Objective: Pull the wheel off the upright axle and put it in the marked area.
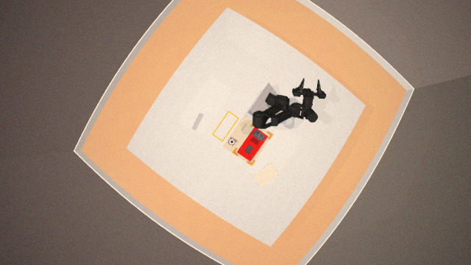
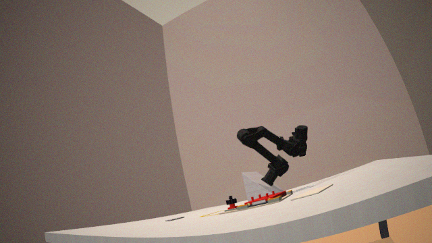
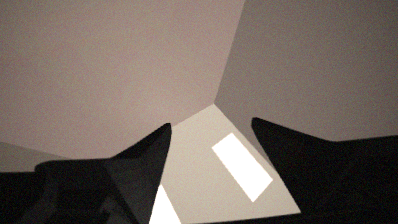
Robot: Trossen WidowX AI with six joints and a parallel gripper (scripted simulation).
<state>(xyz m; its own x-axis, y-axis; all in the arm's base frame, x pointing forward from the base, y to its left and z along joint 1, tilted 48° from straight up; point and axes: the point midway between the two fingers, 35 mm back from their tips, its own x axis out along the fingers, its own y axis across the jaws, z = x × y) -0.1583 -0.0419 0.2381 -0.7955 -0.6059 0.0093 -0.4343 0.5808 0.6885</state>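
Right now my gripper tip is 600 mm short of the tan card, 310 mm above it and 90 mm to the right of it. The rest, counted from my gripper tip: grey strip (500 mm ahead, 480 mm to the right, 310 mm below).
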